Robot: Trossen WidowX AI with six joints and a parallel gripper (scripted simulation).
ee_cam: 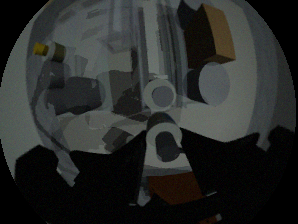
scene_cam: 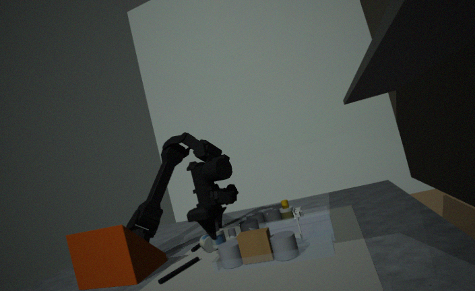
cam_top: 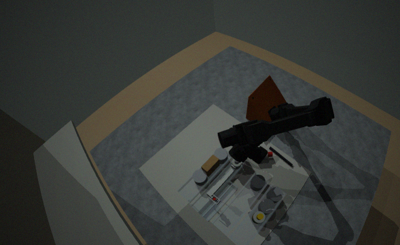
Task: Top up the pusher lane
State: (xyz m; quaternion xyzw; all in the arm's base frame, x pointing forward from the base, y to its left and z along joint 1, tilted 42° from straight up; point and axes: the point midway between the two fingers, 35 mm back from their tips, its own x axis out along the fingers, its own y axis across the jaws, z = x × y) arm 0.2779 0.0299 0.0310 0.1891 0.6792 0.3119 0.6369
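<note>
Now: gripper tip 14 cm short of the brown box, 6 cm to the left of it and 2 cm above it. Round my gripper tip: sprung lane: 19 cm ahead, 5 cm to the left, 4 cm below.
</note>
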